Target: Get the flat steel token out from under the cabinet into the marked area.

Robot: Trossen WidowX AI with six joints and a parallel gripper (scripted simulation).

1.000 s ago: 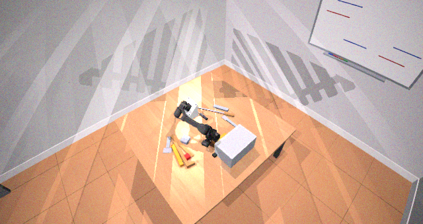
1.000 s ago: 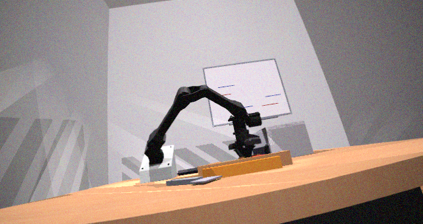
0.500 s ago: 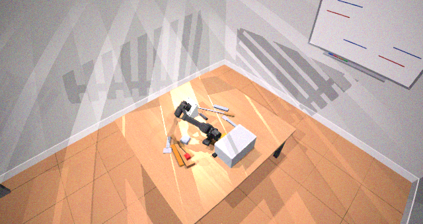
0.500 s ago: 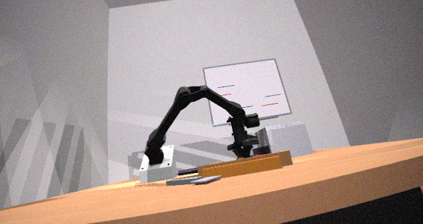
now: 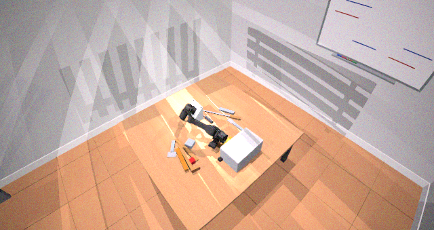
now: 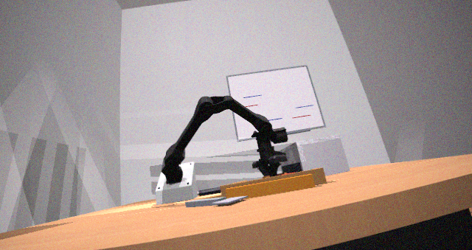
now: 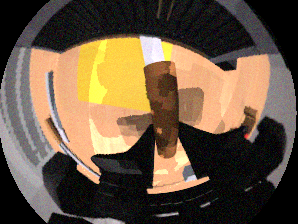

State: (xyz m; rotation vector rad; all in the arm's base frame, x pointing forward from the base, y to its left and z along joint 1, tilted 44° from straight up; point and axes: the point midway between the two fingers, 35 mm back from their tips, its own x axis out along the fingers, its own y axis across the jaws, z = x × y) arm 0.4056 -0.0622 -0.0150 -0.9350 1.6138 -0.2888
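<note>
Right now my gripper tip is 180 mm to the left of the grey block, 150 mm past it and 10 mm below it. From my gripper tip the other things lie so: orange bar 320 mm to the right, 60 mm behind, 10 mm above; then thin wooden stick 240 mm to the right, 120 mm behind; then red block 260 mm to the right, 10 mm ahead, 10 mm above.
</note>
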